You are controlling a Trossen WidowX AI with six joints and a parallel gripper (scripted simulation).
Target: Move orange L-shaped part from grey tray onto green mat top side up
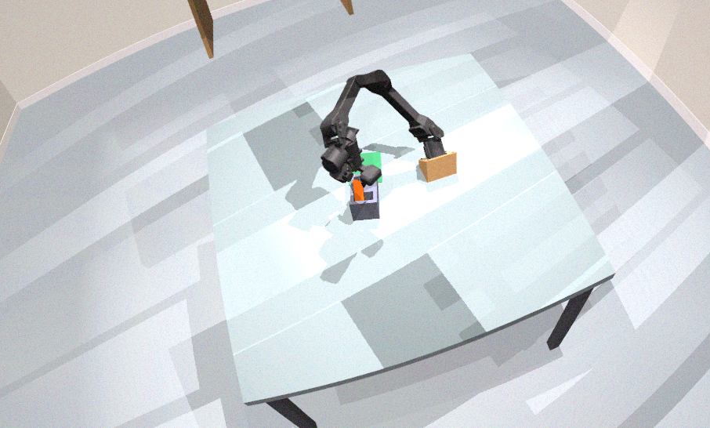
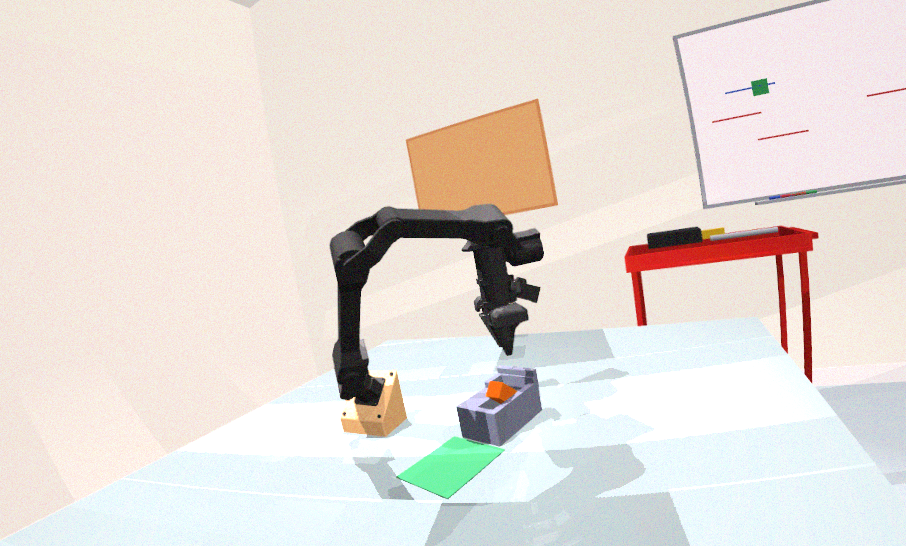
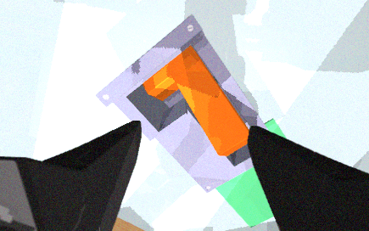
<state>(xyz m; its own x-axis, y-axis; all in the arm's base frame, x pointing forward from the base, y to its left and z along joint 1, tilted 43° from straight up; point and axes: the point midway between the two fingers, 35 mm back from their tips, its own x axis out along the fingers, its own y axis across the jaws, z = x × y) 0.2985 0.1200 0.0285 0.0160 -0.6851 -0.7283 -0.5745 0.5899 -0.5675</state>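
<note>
The orange L-shaped part lies 10 mm behind my gripper tip and 100 mm below it. The rest, counted from my gripper tip: green mat 60 mm behind, 180 mm to the right, 160 mm below.
</note>
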